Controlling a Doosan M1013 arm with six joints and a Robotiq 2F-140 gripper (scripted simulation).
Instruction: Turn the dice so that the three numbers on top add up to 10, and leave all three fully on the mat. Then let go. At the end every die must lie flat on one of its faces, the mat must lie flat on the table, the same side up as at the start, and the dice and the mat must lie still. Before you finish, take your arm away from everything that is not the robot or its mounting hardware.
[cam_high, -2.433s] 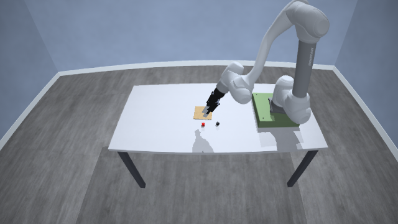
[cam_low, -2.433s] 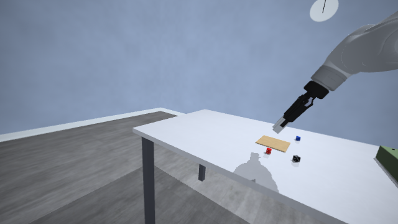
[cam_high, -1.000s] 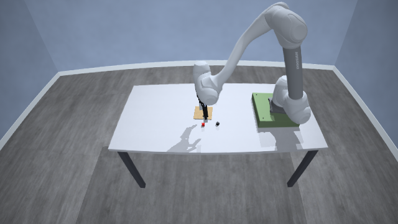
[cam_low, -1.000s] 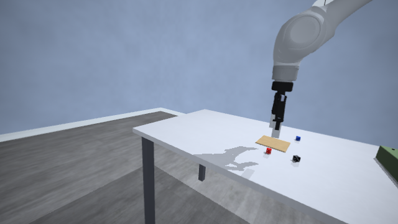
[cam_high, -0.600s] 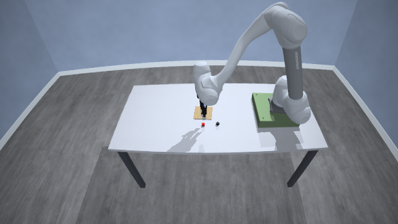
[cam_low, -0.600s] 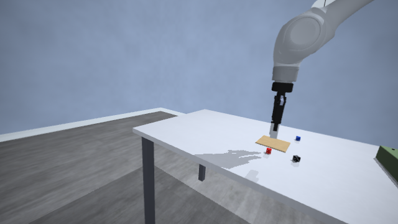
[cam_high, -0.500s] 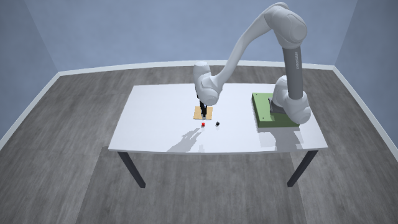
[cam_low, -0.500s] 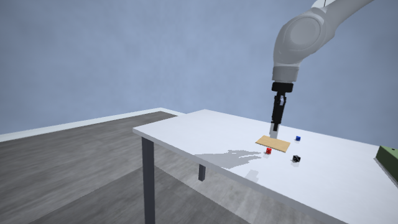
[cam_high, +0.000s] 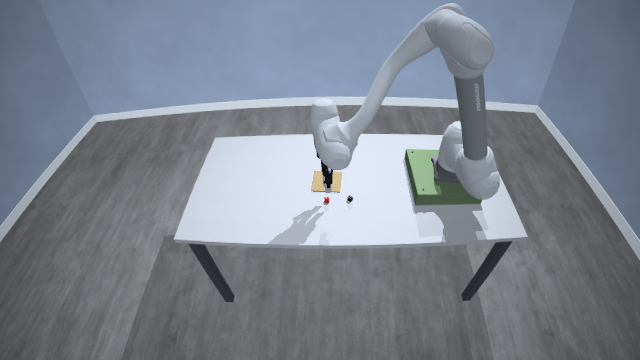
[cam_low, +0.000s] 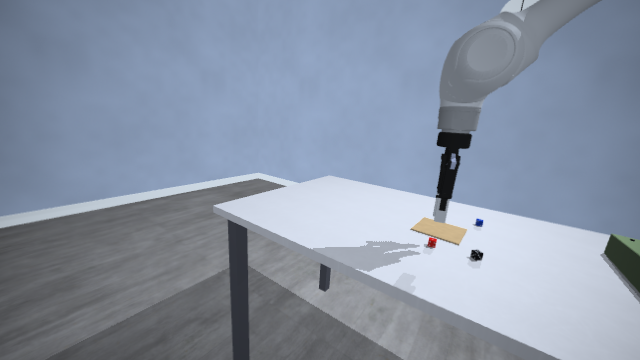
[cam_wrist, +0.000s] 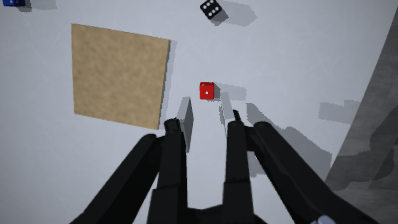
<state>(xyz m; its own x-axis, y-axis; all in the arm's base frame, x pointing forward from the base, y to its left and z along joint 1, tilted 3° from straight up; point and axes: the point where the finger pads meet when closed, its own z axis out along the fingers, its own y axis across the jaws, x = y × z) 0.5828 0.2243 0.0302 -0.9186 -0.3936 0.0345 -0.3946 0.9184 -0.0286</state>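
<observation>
Right now the red die is 10 cm below my hand. Also, from my hand: black die: 10 cm below, 10 cm behind, 2 cm to the right; then blue die: 29 cm to the right, 10 cm below, 5 cm behind; then tan mat: 13 cm to the right, 11 cm below, 3 cm ahead.
</observation>
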